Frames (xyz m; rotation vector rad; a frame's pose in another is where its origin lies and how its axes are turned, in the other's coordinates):
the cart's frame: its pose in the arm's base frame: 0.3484 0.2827 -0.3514 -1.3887 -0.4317 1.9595
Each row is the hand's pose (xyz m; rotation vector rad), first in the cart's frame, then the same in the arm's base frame.
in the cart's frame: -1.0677 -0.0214 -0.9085 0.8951 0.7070 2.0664
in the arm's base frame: 1.3974 -0.5510 0.0613 1.1632 -1.9887 -1.2972
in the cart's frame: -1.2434 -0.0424 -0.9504 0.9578 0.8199 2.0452
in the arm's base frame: 1.4770 -0.6632 0.1802 1.2072 -2.0818 -1.2060
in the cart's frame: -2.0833 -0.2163 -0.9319 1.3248 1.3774 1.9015
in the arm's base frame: 1.6810 -1.1222 0.8757 1.3081 -2.5469 -0.6380
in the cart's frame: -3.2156 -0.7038 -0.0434 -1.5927 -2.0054 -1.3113
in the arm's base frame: 1.2475 -1.4609 2.2922 -1.0445 2.8335 -0.6888
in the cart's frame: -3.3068 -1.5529 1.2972 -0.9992 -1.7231 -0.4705
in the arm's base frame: 0.3206 -0.7662 3.3806 -0.4770 2.3419 -1.9913
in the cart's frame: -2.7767 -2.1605 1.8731 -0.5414 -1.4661 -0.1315
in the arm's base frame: -0.1046 0.1004 3.6043 0.1390 -1.7074 2.5184
